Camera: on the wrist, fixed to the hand. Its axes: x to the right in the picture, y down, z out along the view.
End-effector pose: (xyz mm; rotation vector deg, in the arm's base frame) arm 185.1 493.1 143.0 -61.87 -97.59 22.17
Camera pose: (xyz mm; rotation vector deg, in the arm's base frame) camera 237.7 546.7 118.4 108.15 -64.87 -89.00
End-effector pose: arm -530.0 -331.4 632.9 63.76 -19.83 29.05
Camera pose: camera -547.4 -279.9 690.2 20.89 90.63 -117.16
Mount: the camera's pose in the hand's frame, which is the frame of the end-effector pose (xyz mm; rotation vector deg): 25.5 71.0 -23.4 -2.08 15.80 -178.41
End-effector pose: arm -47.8 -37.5 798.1 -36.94 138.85 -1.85
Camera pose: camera -110.1 10.3 790.1 156.22 35.47 54.62
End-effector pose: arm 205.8 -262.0 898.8 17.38 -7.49 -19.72
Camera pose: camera 255.9 -201.0 900.9 -11.39 -38.88 157.04
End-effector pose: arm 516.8 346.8 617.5 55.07 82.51 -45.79
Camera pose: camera 570.9 401.0 598.3 85.63 -68.46 78.19
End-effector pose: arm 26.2 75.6 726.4 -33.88 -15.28 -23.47
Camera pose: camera 83.4 107.8 682.5 -21.69 32.99 153.83
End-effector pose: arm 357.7 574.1 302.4 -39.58 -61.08 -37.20
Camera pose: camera 433.3 596.6 305.2 -78.27 38.84 123.01
